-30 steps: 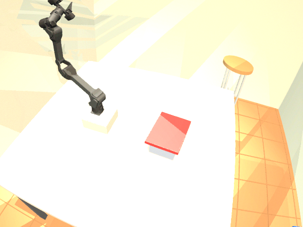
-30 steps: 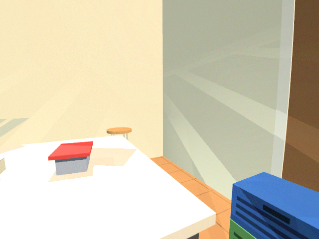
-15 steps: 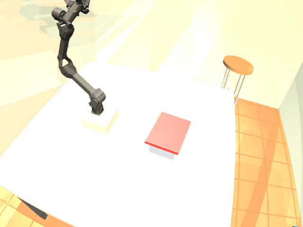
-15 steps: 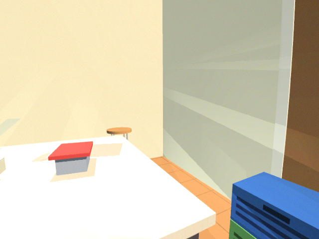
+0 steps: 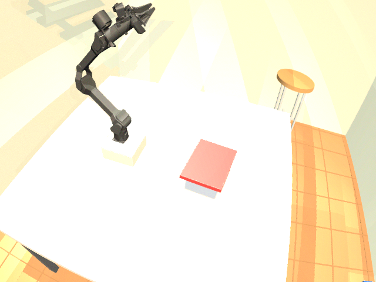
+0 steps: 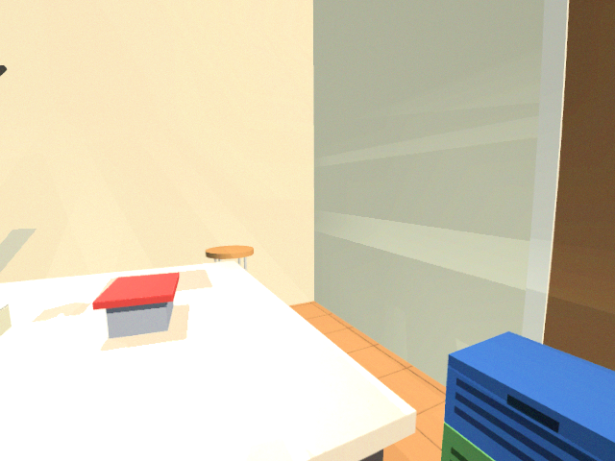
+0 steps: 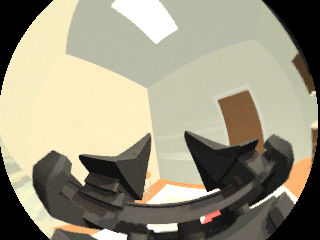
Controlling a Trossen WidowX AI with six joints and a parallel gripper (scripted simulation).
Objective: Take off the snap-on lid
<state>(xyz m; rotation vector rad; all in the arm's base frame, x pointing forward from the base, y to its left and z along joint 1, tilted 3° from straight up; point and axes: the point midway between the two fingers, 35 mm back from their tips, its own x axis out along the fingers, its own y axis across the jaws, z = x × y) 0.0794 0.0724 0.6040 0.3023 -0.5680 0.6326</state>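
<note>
The red lid lies 59 cm below my gripper tip, 31 cm ahead of it and 12 cm to the right of it. Round my gripper tip: storage box (64 cm below, 31 cm ahead, 12 cm to the right).
</note>
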